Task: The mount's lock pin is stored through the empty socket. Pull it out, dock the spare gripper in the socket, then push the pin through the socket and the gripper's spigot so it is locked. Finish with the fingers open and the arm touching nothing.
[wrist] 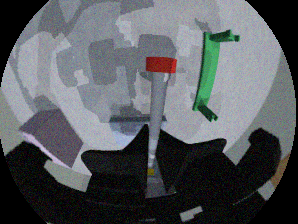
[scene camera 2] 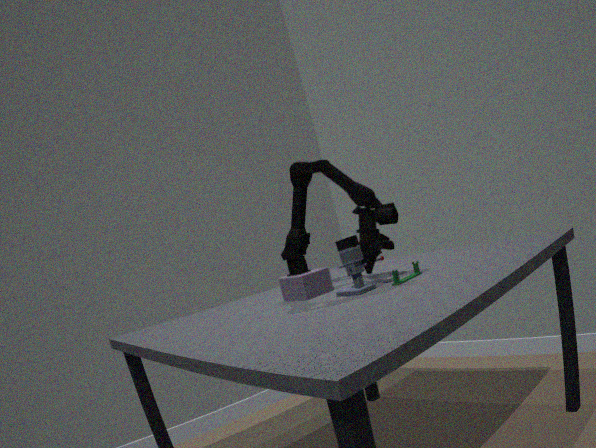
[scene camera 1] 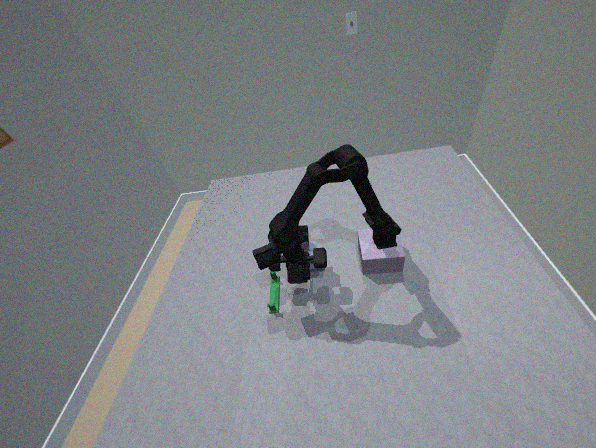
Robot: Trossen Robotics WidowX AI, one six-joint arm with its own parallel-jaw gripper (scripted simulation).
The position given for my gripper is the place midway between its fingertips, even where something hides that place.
Note:
My gripper [scene camera 1: 302,268] holds a lock pin [wrist: 160,66]. Also in view: a socket [wrist: 124,129] and a green cradle [wrist: 212,42].
My gripper is seen too in the wrist view [wrist: 148,126] and in scene camera 2 [scene camera 2: 369,273].

